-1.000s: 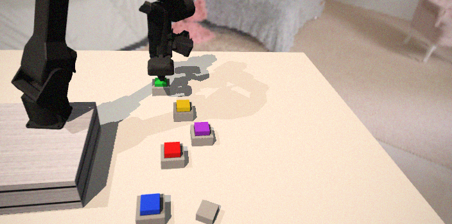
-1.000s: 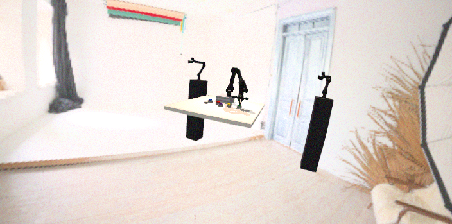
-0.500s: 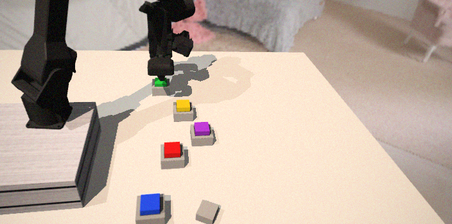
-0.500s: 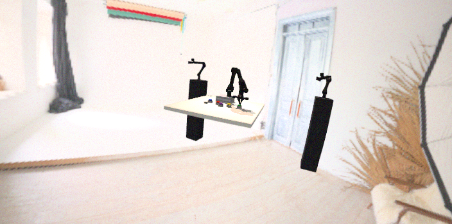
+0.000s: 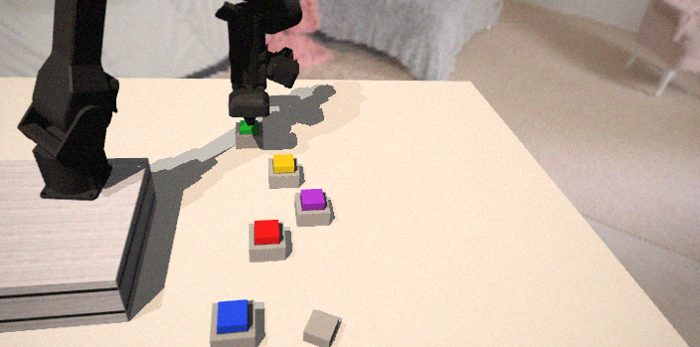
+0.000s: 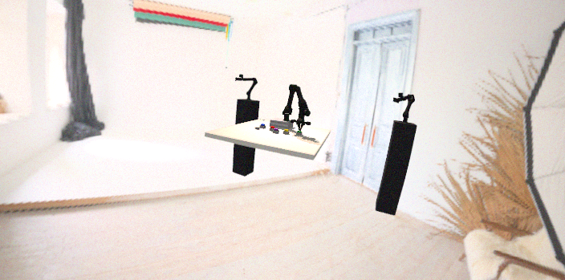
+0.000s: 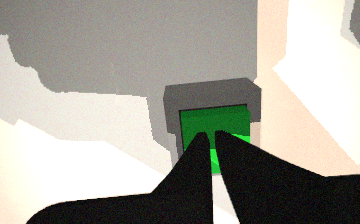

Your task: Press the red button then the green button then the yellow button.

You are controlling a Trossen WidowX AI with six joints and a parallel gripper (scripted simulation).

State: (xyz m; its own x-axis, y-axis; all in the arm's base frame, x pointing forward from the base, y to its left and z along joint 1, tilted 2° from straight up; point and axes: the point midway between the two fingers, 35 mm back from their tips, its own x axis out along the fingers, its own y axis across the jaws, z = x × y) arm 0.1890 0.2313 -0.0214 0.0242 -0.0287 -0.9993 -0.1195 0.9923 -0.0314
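Right now my gripper tip is 10 mm above the green button. The rest, counted from my gripper tip: purple button (190 mm to the right, 110 mm ahead); yellow button (110 mm to the right, 60 mm ahead); red button (260 mm to the right, 50 mm ahead).
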